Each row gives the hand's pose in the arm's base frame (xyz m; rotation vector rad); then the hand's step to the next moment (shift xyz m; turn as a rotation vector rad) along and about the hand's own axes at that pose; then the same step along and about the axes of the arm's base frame.
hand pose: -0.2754 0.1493 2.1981 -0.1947 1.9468 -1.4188
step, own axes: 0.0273 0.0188 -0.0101 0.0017 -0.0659 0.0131
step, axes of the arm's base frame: -0.0212 0.0013 -0.0274 -0.0113 -0.0364 0.0553
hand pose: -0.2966 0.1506 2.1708 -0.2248 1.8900 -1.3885
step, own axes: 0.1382 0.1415 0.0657 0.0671 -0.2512 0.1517
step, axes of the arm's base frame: -0.0115 -0.0688 -0.1964 -0.0176 -0.2473 0.1707
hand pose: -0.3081 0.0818 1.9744 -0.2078 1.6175 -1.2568
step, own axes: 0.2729 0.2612 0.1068 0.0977 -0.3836 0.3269
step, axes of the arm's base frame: 0.0703 -0.1303 -0.3636 0.0499 -0.4331 0.2711
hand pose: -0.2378 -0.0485 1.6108 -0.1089 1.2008 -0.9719
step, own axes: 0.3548 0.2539 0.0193 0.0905 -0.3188 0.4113
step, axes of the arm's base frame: 0.1711 -0.0945 -0.3905 0.1560 -0.4229 0.2754
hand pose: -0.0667 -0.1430 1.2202 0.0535 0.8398 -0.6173
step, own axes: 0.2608 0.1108 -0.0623 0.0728 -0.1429 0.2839
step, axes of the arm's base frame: 0.1481 -0.0191 -0.2488 0.1539 -0.2333 0.1679
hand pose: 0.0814 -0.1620 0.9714 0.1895 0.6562 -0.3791
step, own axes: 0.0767 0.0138 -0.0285 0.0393 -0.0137 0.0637
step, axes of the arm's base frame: 0.0454 -0.0008 -0.0694 0.0586 -0.0420 0.0243
